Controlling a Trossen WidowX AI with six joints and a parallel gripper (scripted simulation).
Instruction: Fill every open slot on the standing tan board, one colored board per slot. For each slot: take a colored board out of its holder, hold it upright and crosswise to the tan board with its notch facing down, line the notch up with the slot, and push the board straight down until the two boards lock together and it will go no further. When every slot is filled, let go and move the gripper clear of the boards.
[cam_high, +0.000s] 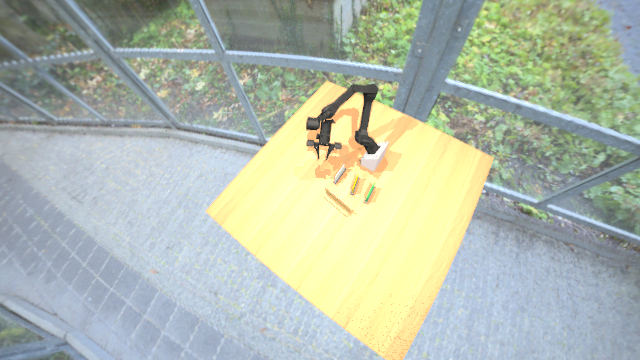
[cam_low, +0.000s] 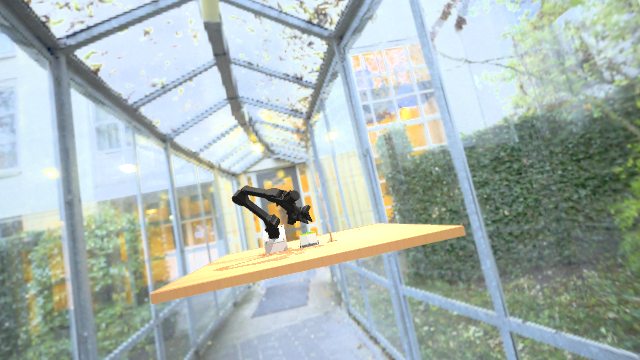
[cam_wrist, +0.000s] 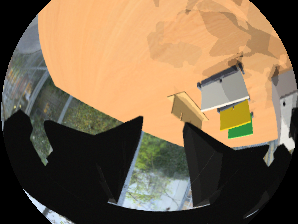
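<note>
Now: gripper tip 110 mm above the grey board, 90 mm to the right of it and 30 mm past it. The rest, counted from my gripper tip: green board 300 mm to the left, 110 mm below, 50 mm behind; tan board 190 mm to the left, 110 mm below, 100 mm ahead; yellow board 200 mm to the left, 110 mm below, 40 mm behind.
</note>
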